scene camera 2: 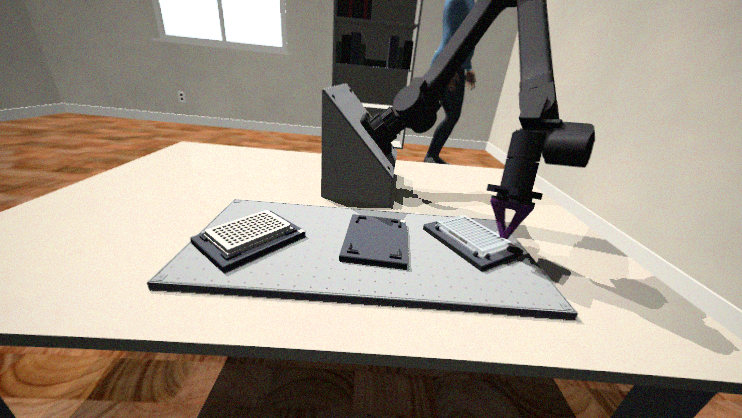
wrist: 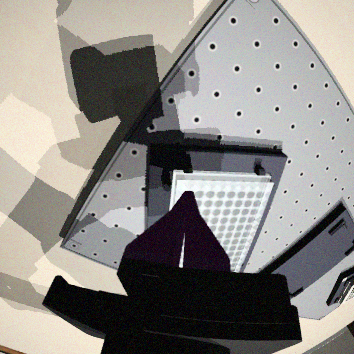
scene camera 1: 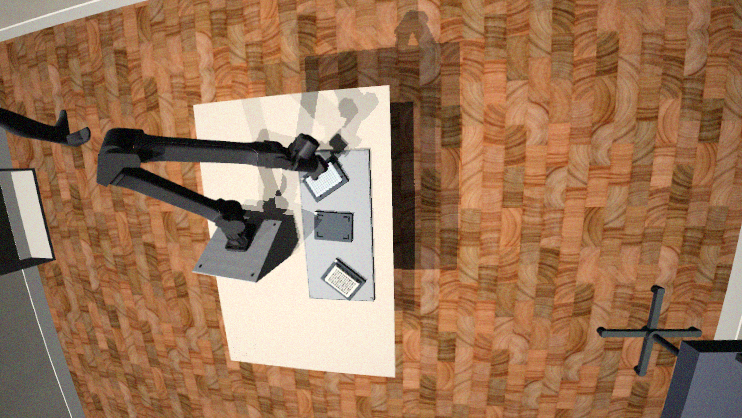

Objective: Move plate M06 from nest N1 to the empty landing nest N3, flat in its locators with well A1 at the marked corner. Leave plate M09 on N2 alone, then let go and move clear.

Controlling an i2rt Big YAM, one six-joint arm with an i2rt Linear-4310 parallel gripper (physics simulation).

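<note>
A clear, pale well plate (scene camera 1: 327,182) (scene camera 2: 469,233) (wrist: 242,205) lies on a dark nest (scene camera 2: 480,263) (wrist: 220,160), at the right in scene camera 2. My gripper (scene camera 2: 503,236) (wrist: 188,196) is shut with nothing between its purple fingers. The joined tips are at the plate's right end in scene camera 2 and overlap its left edge in the wrist view; whether they touch it cannot be told. The middle nest (scene camera 1: 333,226) (scene camera 2: 376,241) (wrist: 312,250) is empty, with corner locators. A cream plate (scene camera 1: 342,278) (scene camera 2: 249,231) sits on the other nest (scene camera 2: 226,265). Plate and nest labels cannot be read.
The nests stand on a grey perforated board (scene camera 1: 363,207) (scene camera 2: 311,282) (wrist: 277,87) on a cream table (scene camera 1: 311,332) (scene camera 2: 103,311). The arm's wedge-shaped base (scene camera 1: 228,264) (scene camera 2: 353,160) stands behind the board. A person (scene camera 1: 67,133) (scene camera 2: 450,103) is beyond the table.
</note>
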